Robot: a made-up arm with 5 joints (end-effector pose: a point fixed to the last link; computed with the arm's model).
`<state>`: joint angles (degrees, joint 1 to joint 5).
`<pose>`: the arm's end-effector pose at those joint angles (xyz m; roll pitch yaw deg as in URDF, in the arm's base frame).
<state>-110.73 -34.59 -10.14 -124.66 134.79</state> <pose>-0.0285 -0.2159 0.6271 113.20 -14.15 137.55</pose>
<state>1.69 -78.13 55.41 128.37 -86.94</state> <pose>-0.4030 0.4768 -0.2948 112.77 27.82 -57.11</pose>
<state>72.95 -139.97 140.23 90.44 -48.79</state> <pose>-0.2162 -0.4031 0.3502 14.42 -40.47 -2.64</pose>
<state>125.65 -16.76 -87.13 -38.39 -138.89</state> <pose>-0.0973 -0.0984 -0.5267 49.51 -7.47 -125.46</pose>
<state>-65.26 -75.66 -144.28 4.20 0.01</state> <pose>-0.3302 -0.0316 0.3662 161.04 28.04 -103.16</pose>
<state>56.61 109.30 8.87 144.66 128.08</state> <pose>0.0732 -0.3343 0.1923 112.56 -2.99 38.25</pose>
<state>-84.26 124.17 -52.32 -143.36 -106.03</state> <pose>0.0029 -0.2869 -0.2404 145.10 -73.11 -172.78</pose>
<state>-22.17 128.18 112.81 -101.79 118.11</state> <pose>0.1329 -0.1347 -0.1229 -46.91 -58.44 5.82</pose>
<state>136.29 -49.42 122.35 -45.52 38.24</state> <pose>-0.3873 -0.2789 0.0518 44.13 -66.94 118.47</pose>
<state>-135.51 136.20 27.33 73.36 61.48</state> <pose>0.0872 0.3249 0.1201 162.38 40.02 -172.51</pose>
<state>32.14 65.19 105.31 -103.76 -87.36</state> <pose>0.2616 0.0578 -0.4090 80.55 -14.15 -79.79</pose>
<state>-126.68 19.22 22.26 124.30 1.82</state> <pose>0.3722 -0.1692 0.6004 6.43 1.24 27.26</pose>
